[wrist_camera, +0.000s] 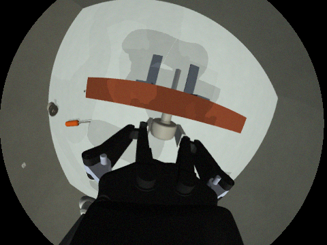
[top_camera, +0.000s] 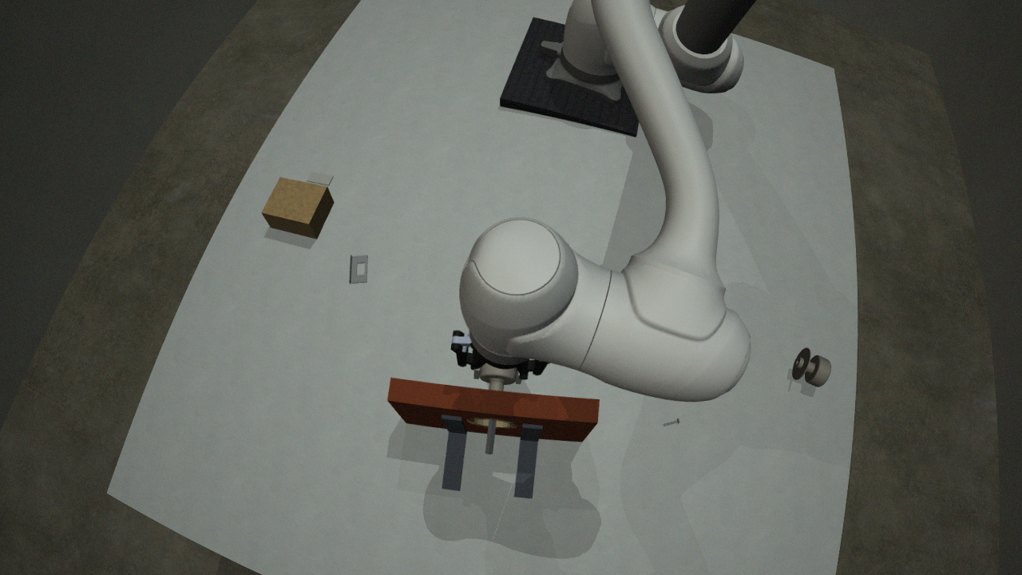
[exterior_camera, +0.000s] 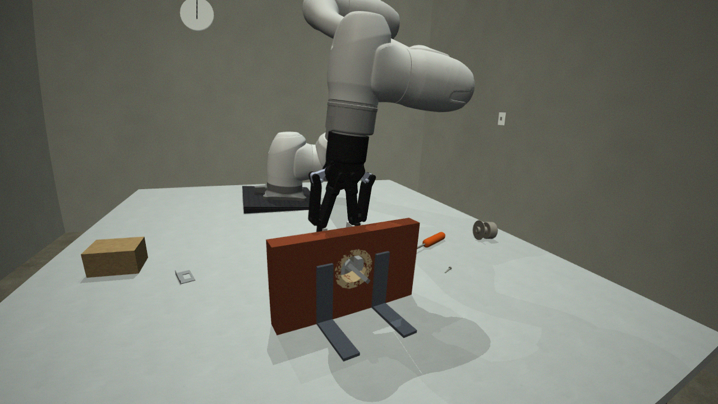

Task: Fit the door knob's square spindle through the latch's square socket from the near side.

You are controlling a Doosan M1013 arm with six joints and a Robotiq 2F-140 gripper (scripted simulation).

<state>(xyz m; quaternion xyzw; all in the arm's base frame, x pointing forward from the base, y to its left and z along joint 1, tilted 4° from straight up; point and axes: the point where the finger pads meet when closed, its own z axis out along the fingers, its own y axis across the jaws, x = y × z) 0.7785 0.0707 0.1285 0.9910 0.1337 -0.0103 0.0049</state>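
The square socket lies 6 cm ahead of my hand, 2 cm to the left of it and 3 cm below it. Also, from my hand: cardboard box: 18 cm behind, 52 cm to the right, 9 cm below; then red-brown wood panel: 6 cm ahead, 2 cm to the left, 3 cm below; then orange-handled screwdriver: 20 cm behind, 32 cm to the left, 11 cm below.
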